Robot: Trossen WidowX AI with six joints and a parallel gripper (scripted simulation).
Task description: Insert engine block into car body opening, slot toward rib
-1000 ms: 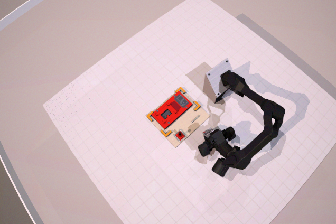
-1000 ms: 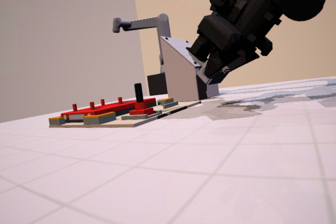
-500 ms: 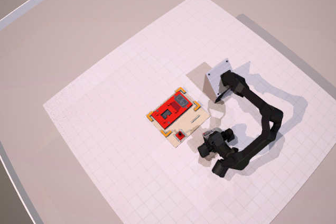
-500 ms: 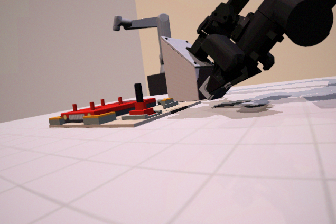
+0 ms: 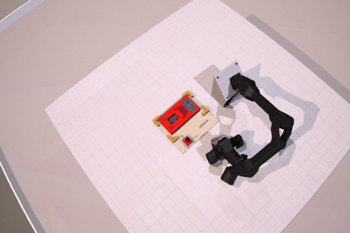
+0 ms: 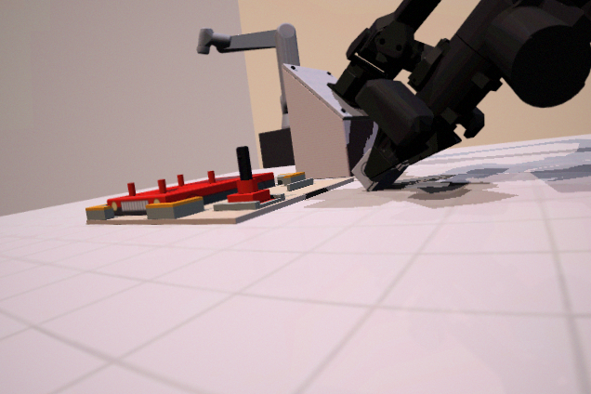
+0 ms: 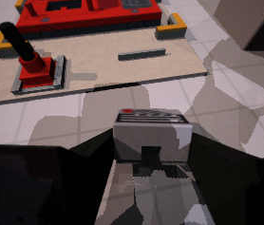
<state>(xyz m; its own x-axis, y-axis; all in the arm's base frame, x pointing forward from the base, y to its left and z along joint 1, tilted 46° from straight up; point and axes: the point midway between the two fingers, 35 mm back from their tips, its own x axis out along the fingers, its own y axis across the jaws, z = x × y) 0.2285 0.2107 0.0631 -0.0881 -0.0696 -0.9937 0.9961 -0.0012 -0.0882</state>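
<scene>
My gripper tip is now 1 cm to the right of the engine block and 1 cm below it.
</scene>
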